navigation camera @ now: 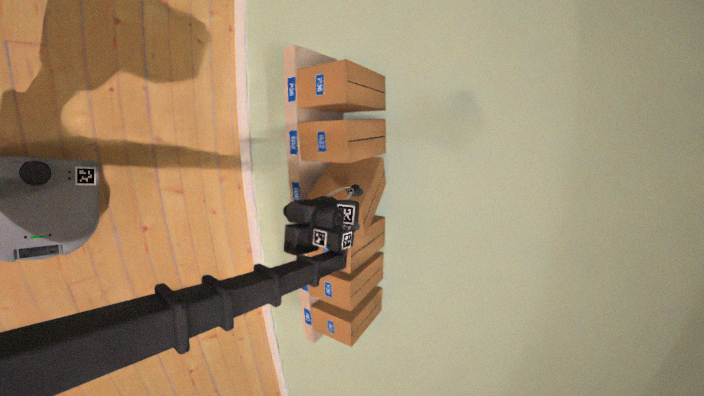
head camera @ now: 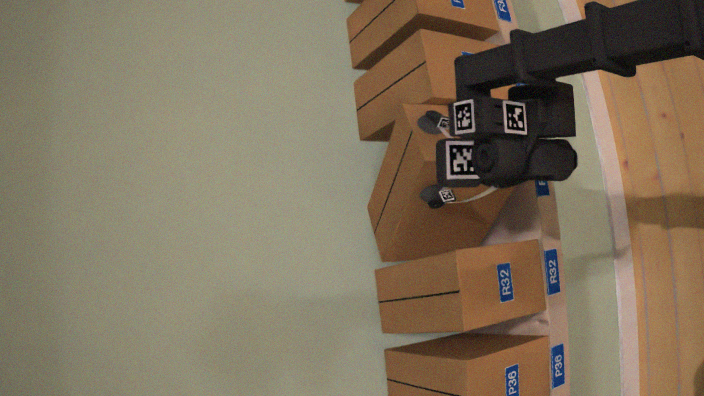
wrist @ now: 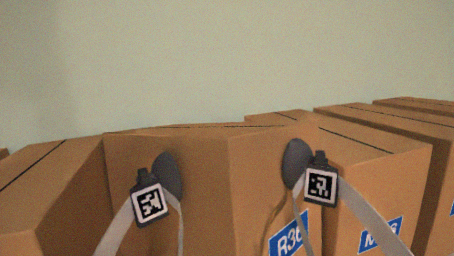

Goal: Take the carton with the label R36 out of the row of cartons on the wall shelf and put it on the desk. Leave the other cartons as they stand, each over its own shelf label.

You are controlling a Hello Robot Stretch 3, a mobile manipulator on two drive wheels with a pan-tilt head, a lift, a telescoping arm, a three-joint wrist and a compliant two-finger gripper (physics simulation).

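Places are measured from the robot's base along level axes (x ahead, y left, z up), in millimetres.
Pixels of known places: robot's base, link origin: (navigation camera: 36, 171).
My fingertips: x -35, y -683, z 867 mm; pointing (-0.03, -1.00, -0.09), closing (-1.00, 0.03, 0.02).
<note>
Ahead of a thing's pixels: the offset from my fingertips to its top centre.
The R36 carton (head camera: 425, 230) (navigation camera: 376, 182) (wrist: 200, 155) is over the wall shelf (head camera: 550, 215) (navigation camera: 291, 59), turned askew and tipped back, with its front raised. Its blue R36 label shows partly in the wrist view. My gripper (head camera: 431, 159) (navigation camera: 356, 208) (wrist: 233, 163) is shut on this carton across a front vertical edge, one pad on its side face, the other on its labelled face. The R32 carton @(dy -49, dx +218, dz -8 mm) (head camera: 430, 280) (navigation camera: 362, 130) (wrist: 65, 200) and the M36 carton @(dy -120, dx -126, dz -8 mm) (head camera: 392, 95) (wrist: 385, 180) stand on either side, very close. The carton's underside is hidden. The desk does not show.
The P36 carton @(dy -16, dx +372, dz -8 mm) (head camera: 430, 370) (navigation camera: 367, 90) stands beyond R32. More cartons stand beyond M36, including one @(dy -178, dx -437, dz -8 mm) (navigation camera: 367, 315) at the row's end. The wall is close behind the row. My arm (head camera: 560, 55) (navigation camera: 230, 300) reaches over the floor; my base (navigation camera: 60, 205) shows below.
</note>
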